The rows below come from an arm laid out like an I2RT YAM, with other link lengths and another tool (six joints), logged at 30 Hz.
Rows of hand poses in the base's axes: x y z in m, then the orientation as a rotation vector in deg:
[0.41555 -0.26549 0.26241 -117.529 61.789 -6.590]
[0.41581 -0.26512 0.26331 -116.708 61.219 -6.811]
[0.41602 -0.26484 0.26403 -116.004 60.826 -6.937]
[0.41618 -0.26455 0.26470 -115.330 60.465 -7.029]
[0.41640 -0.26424 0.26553 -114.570 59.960 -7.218]
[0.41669 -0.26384 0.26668 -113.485 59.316 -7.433]
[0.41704 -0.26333 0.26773 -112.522 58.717 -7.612]
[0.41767 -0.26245 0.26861 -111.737 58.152 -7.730]
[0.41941 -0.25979 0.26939 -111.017 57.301 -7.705]
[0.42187 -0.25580 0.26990 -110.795 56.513 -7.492]
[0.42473 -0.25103 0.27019 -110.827 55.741 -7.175]
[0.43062 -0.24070 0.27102 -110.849 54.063 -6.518]
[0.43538 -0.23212 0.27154 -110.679 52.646 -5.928]
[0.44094 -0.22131 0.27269 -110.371 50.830 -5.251]
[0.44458 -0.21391 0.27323 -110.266 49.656 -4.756]
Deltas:
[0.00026 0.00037 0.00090 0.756 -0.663 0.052]
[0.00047 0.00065 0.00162 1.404 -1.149 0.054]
[0.00063 0.00094 0.00229 2.031 -1.589 0.054]
[0.00085 0.00125 0.00312 2.729 -2.185 0.092]
[0.00114 0.00165 0.00427 3.727 -2.967 0.113]
[0.00149 0.00216 0.00532 4.622 -3.668 0.153]
[0.00212 0.00304 0.00620 5.380 -4.259 0.246]
[0.00386 0.00570 0.00698 6.204 -4.873 0.600]
[0.00632 0.00969 0.00749 6.659 -5.178 1.132]
[0.00918 0.01446 0.00778 6.931 -5.327 1.769]
[0.01507 0.02479 0.00861 7.542 -5.680 3.134]
[0.01983 0.03337 0.00913 8.223 -6.012 4.245]
[0.02539 0.04418 0.01028 9.132 -6.511 5.624]
[0.02903 0.05158 0.01082 9.654 -6.762 6.569]

